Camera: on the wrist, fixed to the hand. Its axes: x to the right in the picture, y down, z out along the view.
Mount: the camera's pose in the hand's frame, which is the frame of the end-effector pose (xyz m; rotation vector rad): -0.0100 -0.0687 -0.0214 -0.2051 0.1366 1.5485
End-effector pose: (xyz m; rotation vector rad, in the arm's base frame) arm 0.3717 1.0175 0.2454 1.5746 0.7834 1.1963
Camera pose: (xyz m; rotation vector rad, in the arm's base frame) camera 0.3525 1.0373 0.1782 1.8603 -0.7311 2.3160
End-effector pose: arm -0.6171 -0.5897 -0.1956 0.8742 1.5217 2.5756
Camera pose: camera -0.6363 -0.5738 -0.2639 -1.1425 -0.1749 -1.5392
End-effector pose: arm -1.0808 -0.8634 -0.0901 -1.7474 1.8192 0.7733
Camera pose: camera -1.0110 -0.8723 -0.0719 0.0846 -2.6540 -1.1583
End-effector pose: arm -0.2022 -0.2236 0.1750 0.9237 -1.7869 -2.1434
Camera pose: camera -0.1661 -0.2187 0.1121 -0.3760 -1.3053 -1.0933
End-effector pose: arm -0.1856 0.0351 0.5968 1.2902 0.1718 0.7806
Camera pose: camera -0.1752 0.0416 0.5252 0.9999 -0.8974 2.1060
